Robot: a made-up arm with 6 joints. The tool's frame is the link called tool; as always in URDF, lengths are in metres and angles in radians.
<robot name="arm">
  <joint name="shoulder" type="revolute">
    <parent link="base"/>
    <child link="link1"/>
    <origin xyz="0 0 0.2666" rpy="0 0 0"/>
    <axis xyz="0 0 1"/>
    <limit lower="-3.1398" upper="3.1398" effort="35" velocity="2.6"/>
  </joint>
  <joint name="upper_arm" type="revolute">
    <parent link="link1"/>
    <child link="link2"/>
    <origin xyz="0 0 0" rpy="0 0 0"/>
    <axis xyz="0 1 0"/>
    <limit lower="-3.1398" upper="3.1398" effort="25" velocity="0.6"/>
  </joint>
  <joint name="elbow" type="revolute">
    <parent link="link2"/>
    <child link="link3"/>
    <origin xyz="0 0 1.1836" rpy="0 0 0"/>
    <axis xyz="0 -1 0"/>
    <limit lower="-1.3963" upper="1.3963" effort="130" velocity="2.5"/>
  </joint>
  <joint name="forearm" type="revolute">
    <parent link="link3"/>
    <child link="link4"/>
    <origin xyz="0 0 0" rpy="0 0 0"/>
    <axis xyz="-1 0 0"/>
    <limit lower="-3.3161" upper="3.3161" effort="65" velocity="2.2"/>
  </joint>
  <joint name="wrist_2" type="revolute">
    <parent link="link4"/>
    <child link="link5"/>
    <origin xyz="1.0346 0 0" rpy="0 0 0"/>
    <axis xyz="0 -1 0"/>
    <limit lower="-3.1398" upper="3.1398" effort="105" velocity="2.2"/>
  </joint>
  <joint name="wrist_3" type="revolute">
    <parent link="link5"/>
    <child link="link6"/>
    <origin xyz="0 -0.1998 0" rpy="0 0 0"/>
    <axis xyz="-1 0 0"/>
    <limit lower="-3.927" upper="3.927" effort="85" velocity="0.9"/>
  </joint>
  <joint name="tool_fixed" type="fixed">
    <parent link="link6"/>
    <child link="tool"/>
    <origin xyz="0 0 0" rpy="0 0 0"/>
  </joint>
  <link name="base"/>
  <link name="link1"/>
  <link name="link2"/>
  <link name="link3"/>
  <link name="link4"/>
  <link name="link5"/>
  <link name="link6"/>
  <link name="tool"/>
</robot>
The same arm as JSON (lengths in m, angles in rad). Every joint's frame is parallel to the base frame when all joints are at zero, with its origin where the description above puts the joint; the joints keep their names.
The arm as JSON. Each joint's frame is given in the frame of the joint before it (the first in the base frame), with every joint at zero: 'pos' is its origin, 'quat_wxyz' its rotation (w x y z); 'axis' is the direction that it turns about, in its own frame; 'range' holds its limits. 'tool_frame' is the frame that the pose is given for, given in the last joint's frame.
{"length_unit": "m", "angle_unit": "rad", "joints": [
  {"joint": "shoulder", "pos": [0.0, 0.0, 0.2666], "quat_wxyz": [1.0, 0.0, 0.0, 0.0], "axis": [0.0, 0.0, 1.0], "range": [-3.1398, 3.1398]},
  {"joint": "upper_arm", "pos": [0.0, 0.0, 0.0], "quat_wxyz": [1.0, 0.0, 0.0, 0.0], "axis": [0.0, 1.0, 0.0], "range": [-3.1398, 3.1398]},
  {"joint": "elbow", "pos": [0.0, 0.0, 1.1836], "quat_wxyz": [1.0, 0.0, 0.0, 0.0], "axis": [0.0, -1.0, 0.0], "range": [-1.3963, 1.3963]},
  {"joint": "forearm", "pos": [0.0, 0.0, 0.0], "quat_wxyz": [1.0, 0.0, 0.0, 0.0], "axis": [-1.0, 0.0, 0.0], "range": [-3.3161, 3.3161]},
  {"joint": "wrist_2", "pos": [1.0346, 0.0, 0.0], "quat_wxyz": [1.0, 0.0, 0.0, 0.0], "axis": [0.0, -1.0, 0.0], "range": [-3.1398, 3.1398]},
  {"joint": "wrist_3", "pos": [0.0, -0.1998, 0.0], "quat_wxyz": [1.0, 0.0, 0.0, 0.0], "axis": [-1.0, 0.0, 0.0], "range": [-3.927, 3.927]}
], "tool_frame": {"pos": [0.0, 0.0, 0.0], "quat_wxyz": [1.0, 0.0, 0.0, 0.0]}}

